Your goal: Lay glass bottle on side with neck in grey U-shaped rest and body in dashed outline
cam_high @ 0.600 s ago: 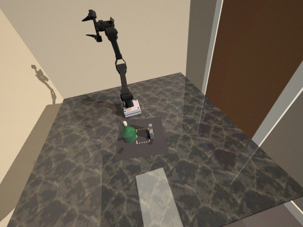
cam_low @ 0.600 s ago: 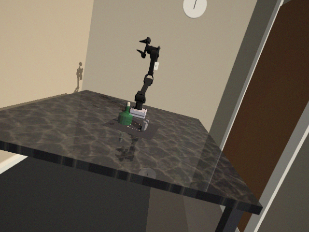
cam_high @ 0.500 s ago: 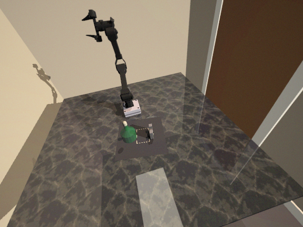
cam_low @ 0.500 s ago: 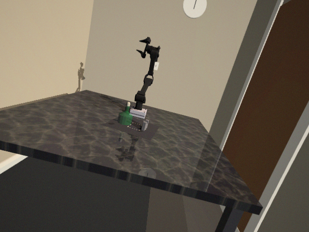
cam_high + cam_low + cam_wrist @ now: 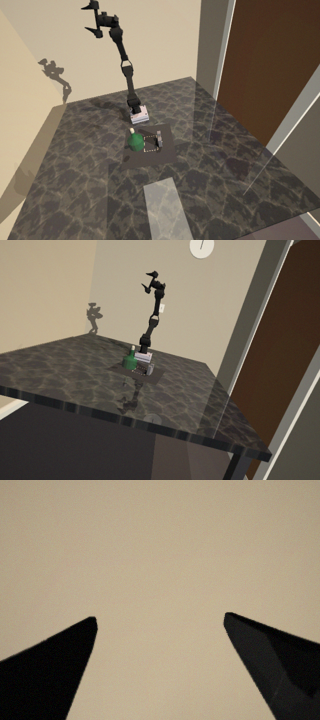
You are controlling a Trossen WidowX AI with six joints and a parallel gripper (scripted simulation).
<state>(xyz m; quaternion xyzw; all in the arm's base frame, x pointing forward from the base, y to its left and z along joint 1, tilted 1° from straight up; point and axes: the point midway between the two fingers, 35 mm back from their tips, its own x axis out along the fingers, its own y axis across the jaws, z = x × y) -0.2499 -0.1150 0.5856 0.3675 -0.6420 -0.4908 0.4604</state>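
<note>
Right now the green glass bottle is 550 mm below my gripper tip, 550 mm ahead of it and 110 mm to the left of it. The rest, counted from my gripper tip: dark mat 640 mm below, 570 mm ahead, 180 mm to the left.
</note>
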